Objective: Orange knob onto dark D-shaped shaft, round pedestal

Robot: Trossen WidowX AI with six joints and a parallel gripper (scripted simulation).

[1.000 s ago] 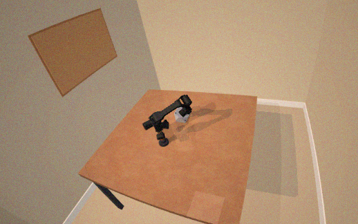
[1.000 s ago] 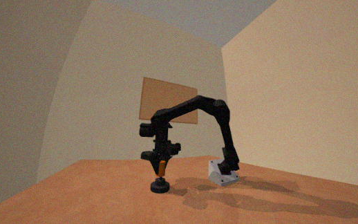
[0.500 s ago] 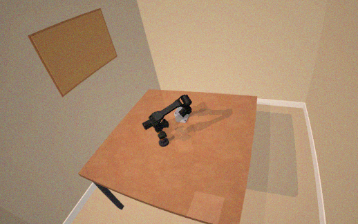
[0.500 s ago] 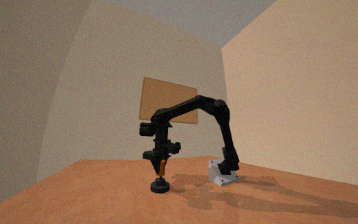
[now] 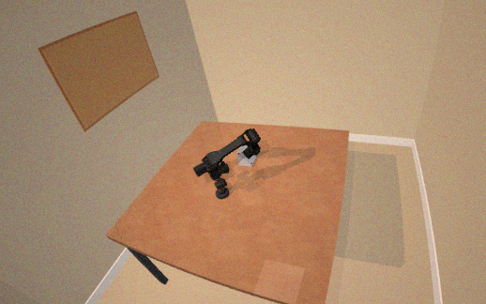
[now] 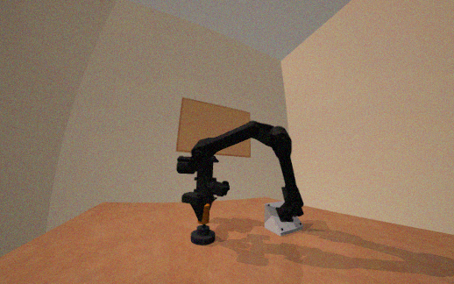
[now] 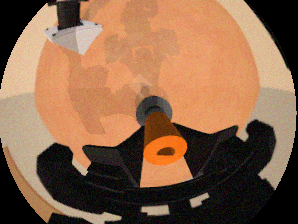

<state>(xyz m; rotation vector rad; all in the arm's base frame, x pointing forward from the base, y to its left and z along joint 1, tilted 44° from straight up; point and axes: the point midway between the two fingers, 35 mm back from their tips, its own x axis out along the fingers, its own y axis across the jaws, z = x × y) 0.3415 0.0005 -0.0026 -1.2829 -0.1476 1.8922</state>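
The orange knob is 2 cm above my gripper tip. From my gripper tip the other things lie so: round dark pedestal: 4 cm below.
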